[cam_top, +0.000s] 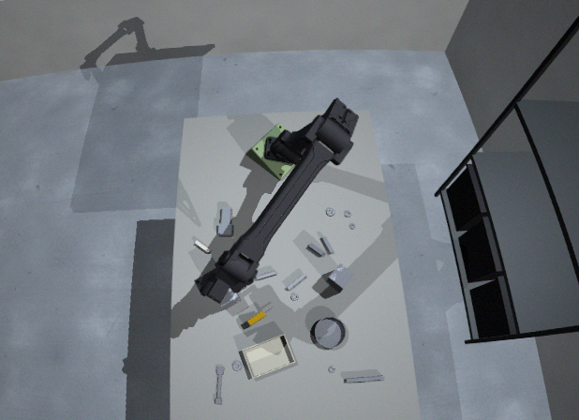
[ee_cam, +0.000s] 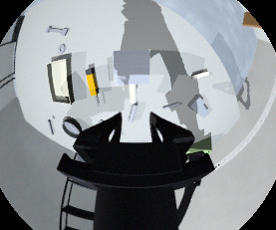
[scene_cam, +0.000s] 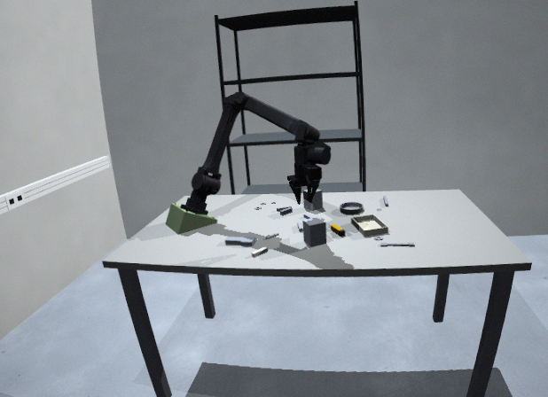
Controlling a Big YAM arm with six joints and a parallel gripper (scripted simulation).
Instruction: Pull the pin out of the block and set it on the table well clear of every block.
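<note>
Right now the pale pin is 20 mm ahead of my hand, 20 mm to the right of it and 90 mm below it. Round my hand: white bar (120 mm behind, 160 mm to the right, 130 mm below); grey block (40 mm ahead, 40 mm to the right, 90 mm below); shallow cream tray (220 mm ahead, 110 mm to the left, 130 mm below).
</note>
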